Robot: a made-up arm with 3 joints. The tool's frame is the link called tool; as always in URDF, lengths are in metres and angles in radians.
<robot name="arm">
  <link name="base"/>
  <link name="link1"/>
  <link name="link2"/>
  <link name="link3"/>
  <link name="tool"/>
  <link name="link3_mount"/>
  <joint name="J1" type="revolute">
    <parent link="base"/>
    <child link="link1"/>
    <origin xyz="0 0 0.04" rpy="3.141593 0 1.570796"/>
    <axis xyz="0 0 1"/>
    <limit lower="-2.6" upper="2.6" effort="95" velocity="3"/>
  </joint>
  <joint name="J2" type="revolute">
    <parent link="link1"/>
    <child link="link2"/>
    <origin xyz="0.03 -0.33 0.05" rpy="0 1.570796 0"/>
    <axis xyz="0 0 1"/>
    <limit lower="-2.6" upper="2.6" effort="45" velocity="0.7"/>
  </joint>
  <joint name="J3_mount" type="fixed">
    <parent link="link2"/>
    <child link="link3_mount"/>
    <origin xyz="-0.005 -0.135 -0.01" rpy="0 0 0"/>
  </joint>
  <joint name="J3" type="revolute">
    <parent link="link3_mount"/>
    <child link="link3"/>
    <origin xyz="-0.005 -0.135 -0.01" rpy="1.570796 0 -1.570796"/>
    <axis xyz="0 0 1"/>
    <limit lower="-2.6" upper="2.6" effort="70" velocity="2.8"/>
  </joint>
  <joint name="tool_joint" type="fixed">
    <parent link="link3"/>
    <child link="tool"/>
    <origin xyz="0.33 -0.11 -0.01" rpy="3.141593 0 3.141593"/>
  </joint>
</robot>
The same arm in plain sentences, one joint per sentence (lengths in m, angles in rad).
The arm has three revolute joints in a row. What follows holds with every joint at zero, and every direction is one of the base frame's.
Joint 1 is mounted 0.0400 m along +z from the base frame's origin and rotates about -z, from -2.6000 to 2.6000 rad.
Joint 2 is mounted 0.3300 m along -x and 0.0300 m along +y and 0.0500 m along -z from joint 1 and rotates about +y, from -2.6000 to 2.6000 rad.
Joint 3 is mounted 0.2700 m along -x and 0.0200 m along -y and 0.0100 m along -z from joint 2 and rotates about -z, from -2.6000 to 2.6000 rad.
The tool frame, which is the frame that the pose is given for, is mounted 0.3300 m along -x and 0.1100 m along -y and 0.0100 m along +z from joint 3; its axes are the base frame's turned by roll 0.0000, pitch 0.0000 and yaw 0.0000 rad (as in URDF: about the fixed x, then y, then z).

